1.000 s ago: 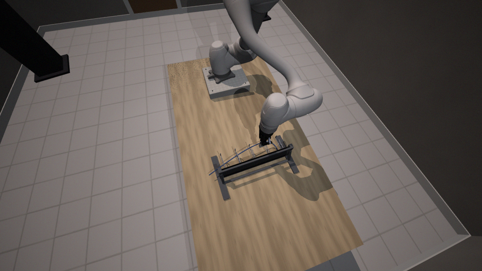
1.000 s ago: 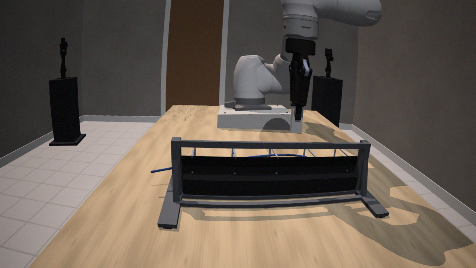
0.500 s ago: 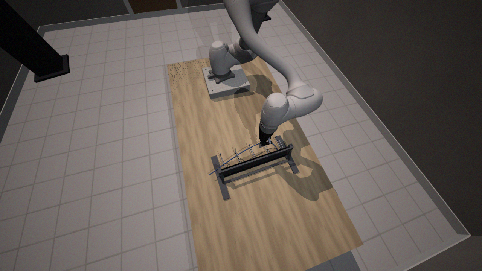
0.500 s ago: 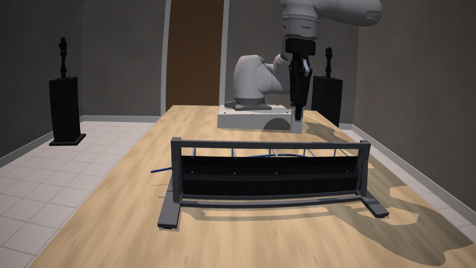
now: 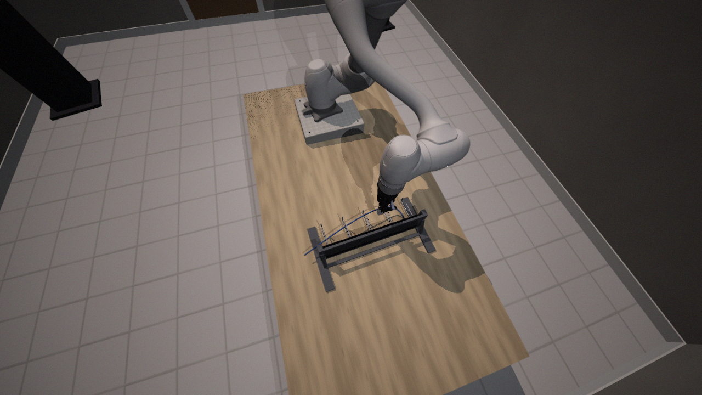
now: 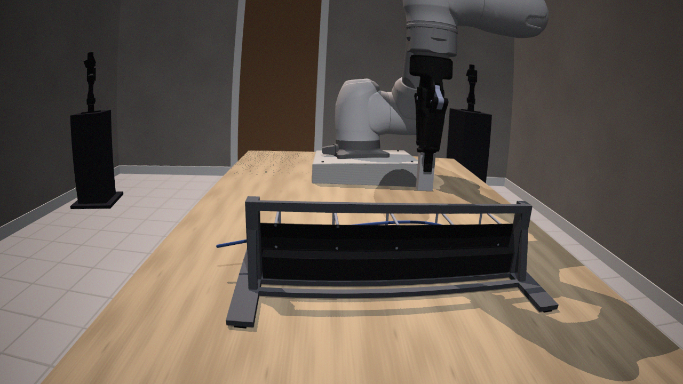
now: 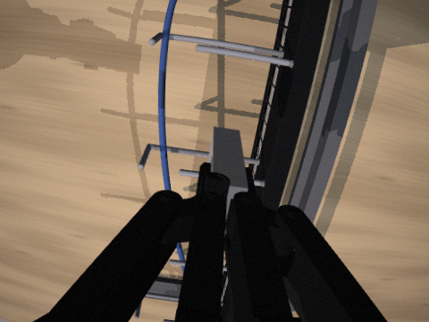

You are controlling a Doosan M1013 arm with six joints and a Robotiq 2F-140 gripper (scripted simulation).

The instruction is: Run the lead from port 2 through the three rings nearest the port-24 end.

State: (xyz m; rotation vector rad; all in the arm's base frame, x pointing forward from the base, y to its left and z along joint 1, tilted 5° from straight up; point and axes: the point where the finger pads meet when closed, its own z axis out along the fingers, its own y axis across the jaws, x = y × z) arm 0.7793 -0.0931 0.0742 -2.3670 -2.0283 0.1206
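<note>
My hand is 110 mm above the dark rack, 60 mm to the left of it and 50 mm short of it.
</note>
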